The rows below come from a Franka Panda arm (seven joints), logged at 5 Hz.
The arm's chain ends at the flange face. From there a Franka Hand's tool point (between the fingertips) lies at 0.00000 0.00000 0.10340 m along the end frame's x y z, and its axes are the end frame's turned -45 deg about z.
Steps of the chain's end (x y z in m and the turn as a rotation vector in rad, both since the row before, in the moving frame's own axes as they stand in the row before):
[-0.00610, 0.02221, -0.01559, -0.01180, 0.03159, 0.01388]
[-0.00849, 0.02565, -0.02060, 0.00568, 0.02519, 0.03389]
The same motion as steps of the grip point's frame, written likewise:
[-0.01859, 0.01457, -0.01565, -0.03068, 0.01399, 0.01388]
[-0.02191, 0.01360, -0.02063, -0.01380, 0.02183, 0.03389]

